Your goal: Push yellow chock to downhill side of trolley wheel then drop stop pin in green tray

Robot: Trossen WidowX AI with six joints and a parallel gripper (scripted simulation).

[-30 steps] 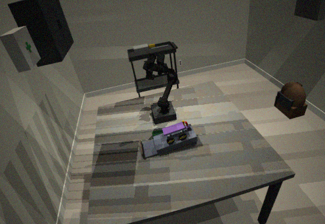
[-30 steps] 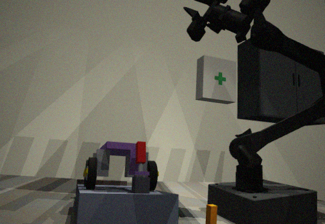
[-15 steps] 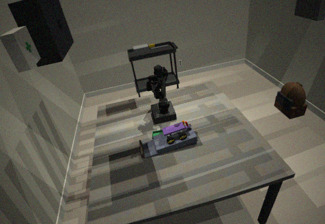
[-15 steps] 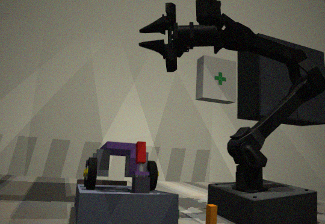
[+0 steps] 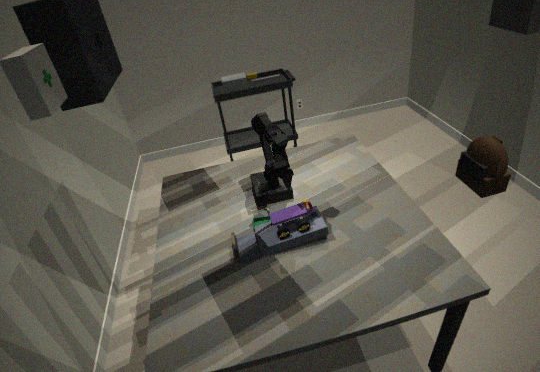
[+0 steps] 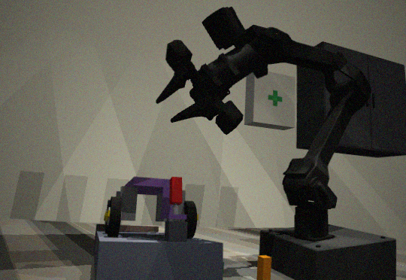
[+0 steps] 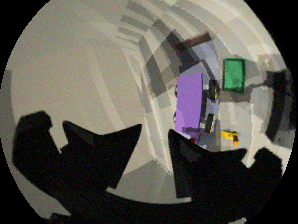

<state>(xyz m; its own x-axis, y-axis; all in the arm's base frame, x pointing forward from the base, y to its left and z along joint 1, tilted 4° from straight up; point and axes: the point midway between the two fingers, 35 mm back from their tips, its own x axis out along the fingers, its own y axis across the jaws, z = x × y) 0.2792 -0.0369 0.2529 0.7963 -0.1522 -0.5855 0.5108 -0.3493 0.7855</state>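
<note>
My gripper tip is 26 cm above the yellow chock, 12 cm to the right of it and 11 cm past it. From my gripper tip the other things lie so: red-headed stop pin 15 cm below, 10 cm to the left, 1 cm ahead; then green tray 29 cm below, 14 cm behind, 9 cm to the right; then purple trolley 17 cm below, 1 cm to the right, 1 cm ahead.
</note>
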